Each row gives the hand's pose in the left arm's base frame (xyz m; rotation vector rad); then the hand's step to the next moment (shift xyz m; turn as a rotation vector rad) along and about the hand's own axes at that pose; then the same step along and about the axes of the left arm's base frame.
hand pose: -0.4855 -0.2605 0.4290 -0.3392 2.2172 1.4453
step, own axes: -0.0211 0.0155 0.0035 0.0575 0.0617 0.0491
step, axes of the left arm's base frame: 0.0121 0.0086 0.0219 -0.0648 0.0729 0.0032
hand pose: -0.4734 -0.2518 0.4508 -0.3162 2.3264 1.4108
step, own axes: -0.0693 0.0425 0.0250 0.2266 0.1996 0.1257
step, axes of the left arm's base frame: 0.0509 0.0410 0.0545 -0.2531 0.2072 0.0057
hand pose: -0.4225 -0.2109 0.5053 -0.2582 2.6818 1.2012
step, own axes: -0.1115 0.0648 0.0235 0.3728 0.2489 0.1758
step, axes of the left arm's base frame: 0.0949 0.0691 0.0583 -0.4008 0.2654 -0.0273
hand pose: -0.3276 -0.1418 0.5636 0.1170 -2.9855 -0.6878
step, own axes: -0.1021 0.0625 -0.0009 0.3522 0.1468 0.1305
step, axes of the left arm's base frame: 0.0980 0.0650 0.0225 -0.3704 0.1561 -0.0326
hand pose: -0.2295 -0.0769 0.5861 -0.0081 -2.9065 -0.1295
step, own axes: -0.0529 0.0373 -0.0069 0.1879 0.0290 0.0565
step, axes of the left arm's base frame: 0.0537 0.0368 -0.0022 -0.1954 0.0330 -0.0090
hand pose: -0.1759 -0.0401 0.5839 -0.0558 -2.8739 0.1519
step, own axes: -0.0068 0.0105 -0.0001 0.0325 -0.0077 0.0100
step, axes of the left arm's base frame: 0.0068 0.0101 -0.0028 -0.0342 -0.0070 -0.0004
